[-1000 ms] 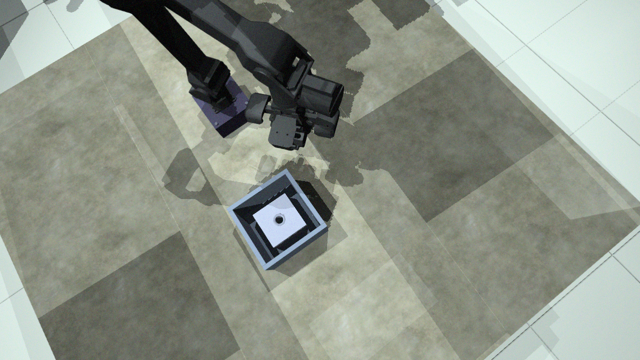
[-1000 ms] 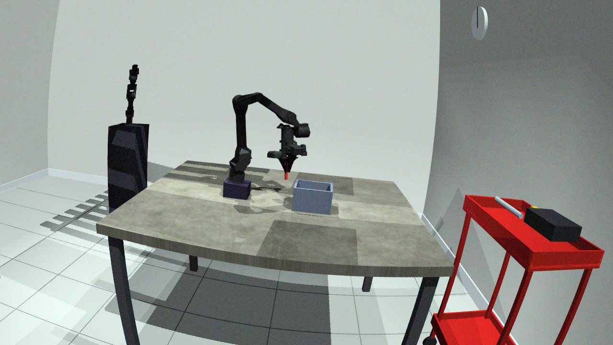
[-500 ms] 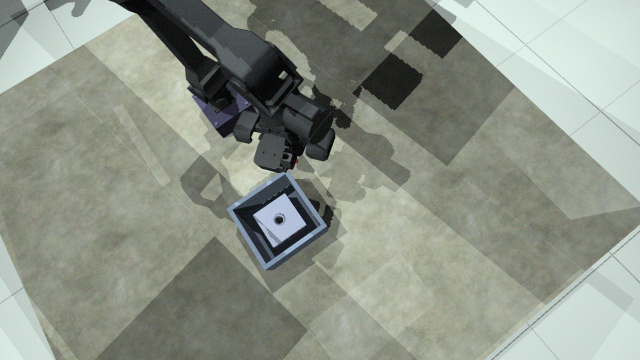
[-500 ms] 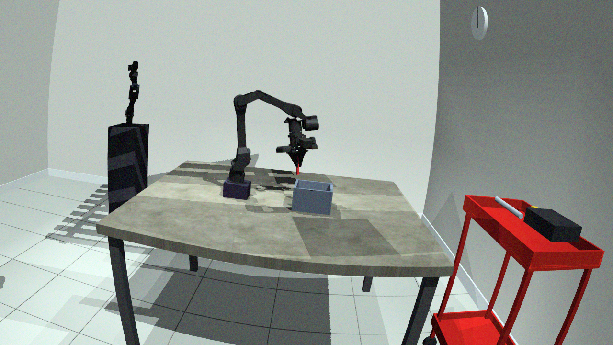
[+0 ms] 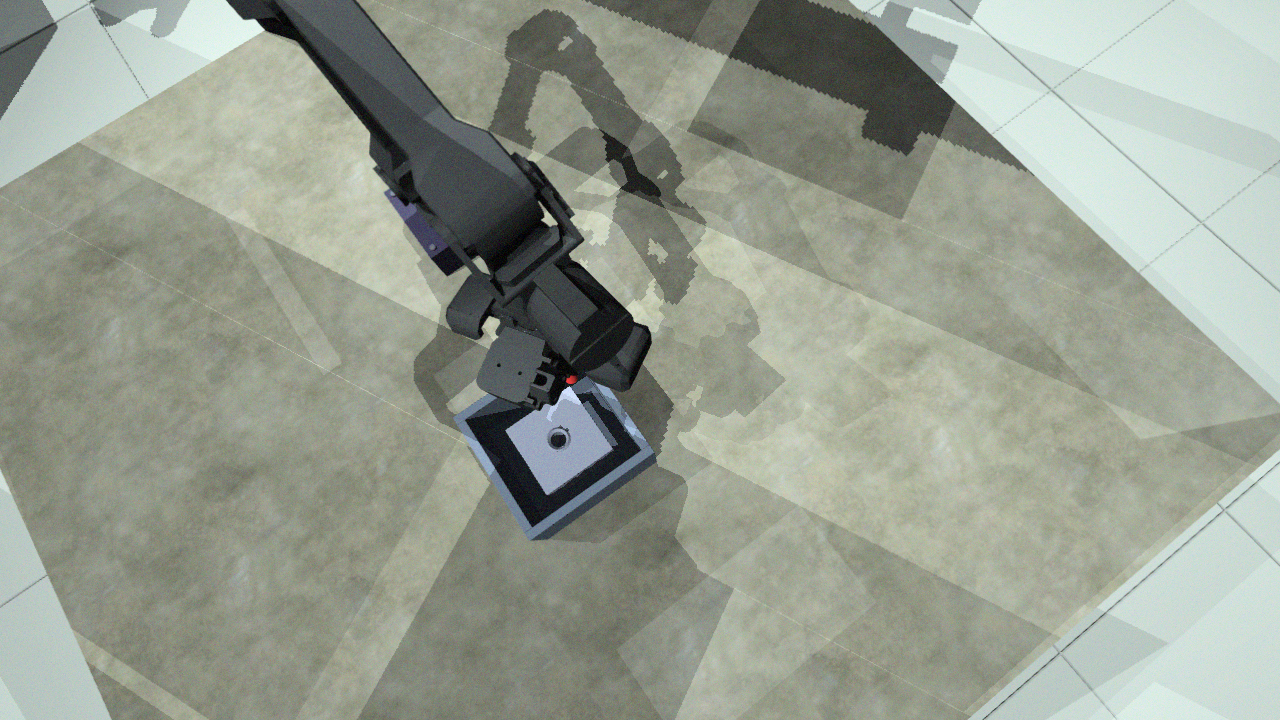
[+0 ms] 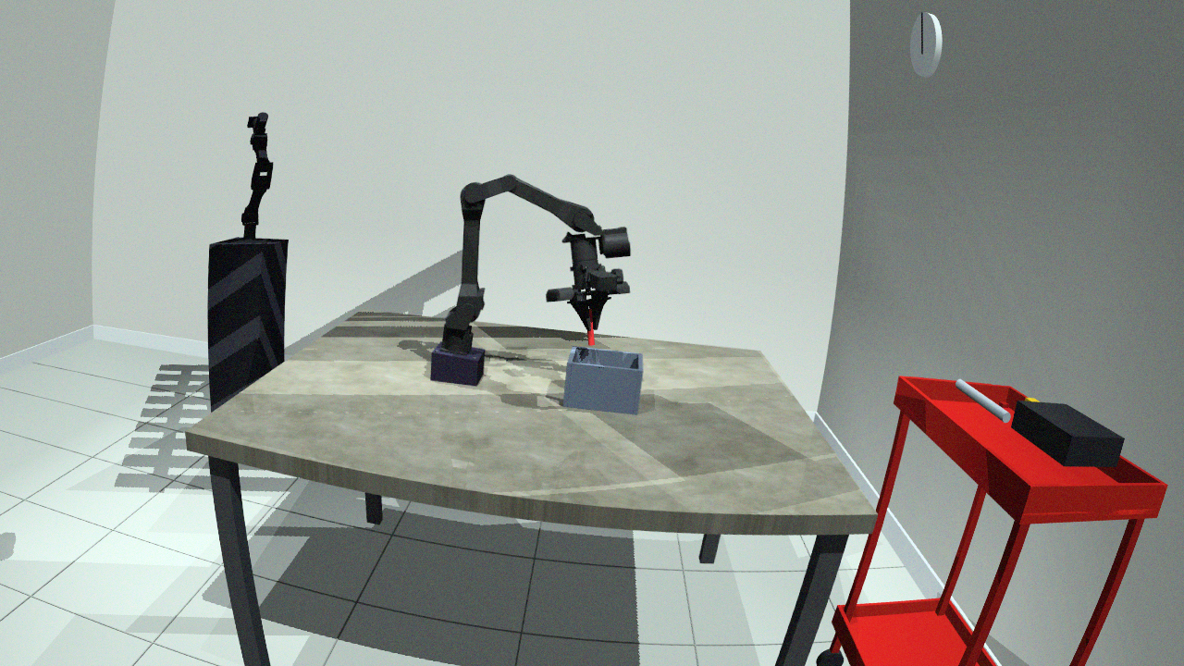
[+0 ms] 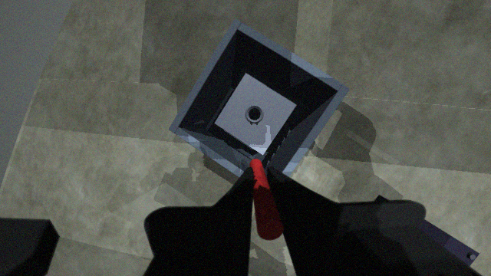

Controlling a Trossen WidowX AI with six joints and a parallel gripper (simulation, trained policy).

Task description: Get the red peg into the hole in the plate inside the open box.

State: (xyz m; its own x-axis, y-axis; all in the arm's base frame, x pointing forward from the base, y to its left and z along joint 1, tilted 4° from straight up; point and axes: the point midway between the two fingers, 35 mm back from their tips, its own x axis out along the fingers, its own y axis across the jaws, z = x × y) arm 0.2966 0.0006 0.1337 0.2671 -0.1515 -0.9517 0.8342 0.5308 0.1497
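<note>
The red peg is 10 mm to the left of my gripper tip and 10 mm behind it. Round my gripper tip: blue-grey box: 120 mm below, 50 mm to the right, 40 mm ahead.
</note>
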